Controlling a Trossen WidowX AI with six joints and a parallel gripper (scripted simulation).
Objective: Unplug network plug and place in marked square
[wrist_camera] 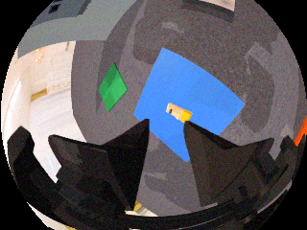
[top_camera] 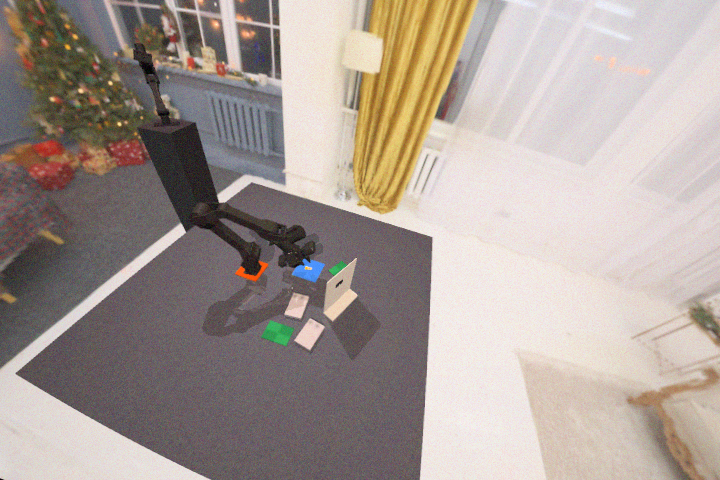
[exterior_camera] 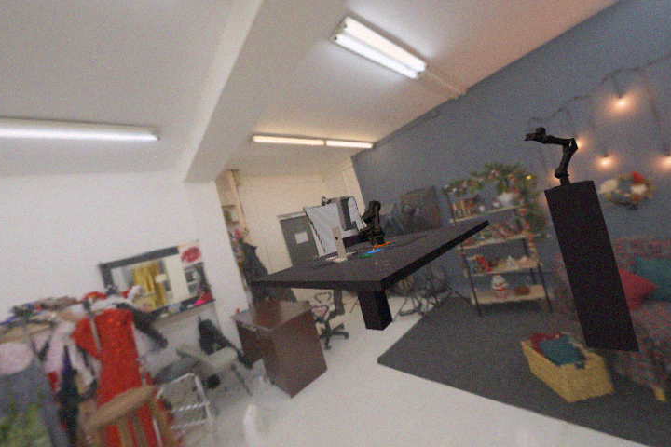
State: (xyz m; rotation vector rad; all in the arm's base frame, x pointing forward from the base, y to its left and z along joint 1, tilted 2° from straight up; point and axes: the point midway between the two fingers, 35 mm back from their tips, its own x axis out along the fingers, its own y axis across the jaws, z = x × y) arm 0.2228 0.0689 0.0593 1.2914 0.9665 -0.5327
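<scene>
The marked square lies 4 cm below my gripper tip and 1 cm ahead of it. Also, from my gripper tip: upright panel: 18 cm ahead, 15 cm to the right, 6 cm above.
</scene>
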